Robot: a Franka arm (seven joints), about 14 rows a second.
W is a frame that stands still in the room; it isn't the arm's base.
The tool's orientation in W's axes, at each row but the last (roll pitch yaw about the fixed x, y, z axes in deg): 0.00 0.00 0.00; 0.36 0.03 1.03; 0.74 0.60 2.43; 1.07 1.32 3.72; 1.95 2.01 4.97; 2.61 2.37 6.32; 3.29 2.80 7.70; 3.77 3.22 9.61; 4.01 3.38 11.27; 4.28 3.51 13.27; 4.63 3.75 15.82
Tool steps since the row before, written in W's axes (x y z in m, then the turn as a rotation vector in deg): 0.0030 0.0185 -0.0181 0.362 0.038 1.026; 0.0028 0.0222 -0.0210 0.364 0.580 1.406; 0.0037 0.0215 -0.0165 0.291 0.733 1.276; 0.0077 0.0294 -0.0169 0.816 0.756 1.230; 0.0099 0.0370 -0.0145 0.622 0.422 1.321; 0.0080 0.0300 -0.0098 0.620 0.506 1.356; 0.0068 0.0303 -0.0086 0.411 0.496 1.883; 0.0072 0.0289 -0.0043 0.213 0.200 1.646; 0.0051 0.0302 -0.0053 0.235 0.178 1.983; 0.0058 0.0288 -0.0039 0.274 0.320 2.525; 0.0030 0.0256 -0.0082 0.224 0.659 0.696
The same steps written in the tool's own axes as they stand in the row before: 0.0030 0.0185 -0.0181 0.362 0.038 1.026; 0.0032 0.0220 -0.0211 0.374 0.582 1.403; 0.0048 0.0211 -0.0167 0.308 0.736 1.270; 0.0100 0.0285 -0.0172 0.835 0.725 1.236; 0.0136 0.0355 -0.0152 0.609 0.412 1.330; 0.0116 0.0285 -0.0106 0.615 0.497 1.361; 0.0112 0.0286 -0.0097 0.381 0.545 1.876; 0.0121 0.0270 -0.0054 0.151 0.270 1.643; 0.0112 0.0282 -0.0066 0.148 0.268 1.981; 0.0125 0.0264 -0.0051 0.185 0.438 2.515; 0.0104 0.0231 -0.0094 0.349 0.629 0.672
